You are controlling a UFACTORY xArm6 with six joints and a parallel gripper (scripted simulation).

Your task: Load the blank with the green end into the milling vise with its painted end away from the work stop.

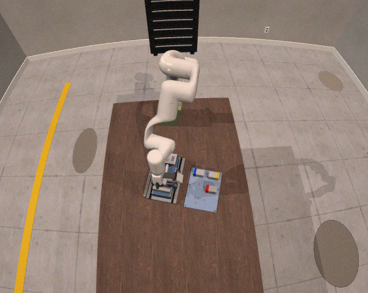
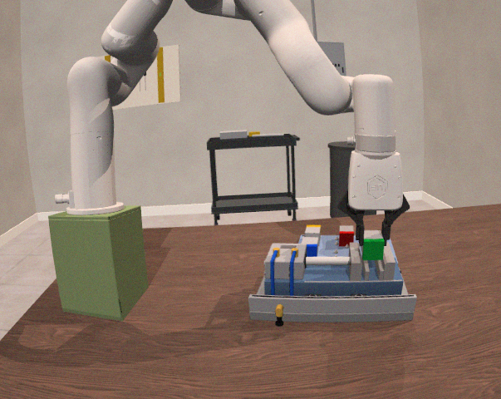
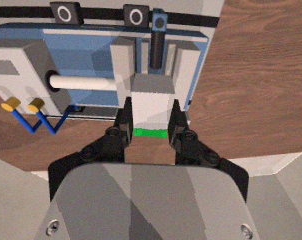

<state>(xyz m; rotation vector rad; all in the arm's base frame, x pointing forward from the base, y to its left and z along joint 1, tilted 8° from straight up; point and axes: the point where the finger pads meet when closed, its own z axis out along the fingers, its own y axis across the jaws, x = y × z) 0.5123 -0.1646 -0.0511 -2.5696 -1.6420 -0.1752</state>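
Now: hand 20 mm above the green-ended blank. Also, from my hand: fixed jaw (30 mm ahead, 10 mm to the right, 60 mm below); moving jaw (30 mm behind, 20 mm to the left, 60 mm below); dark work stop rod (20 mm ahead, 50 mm to the left, 50 mm below).
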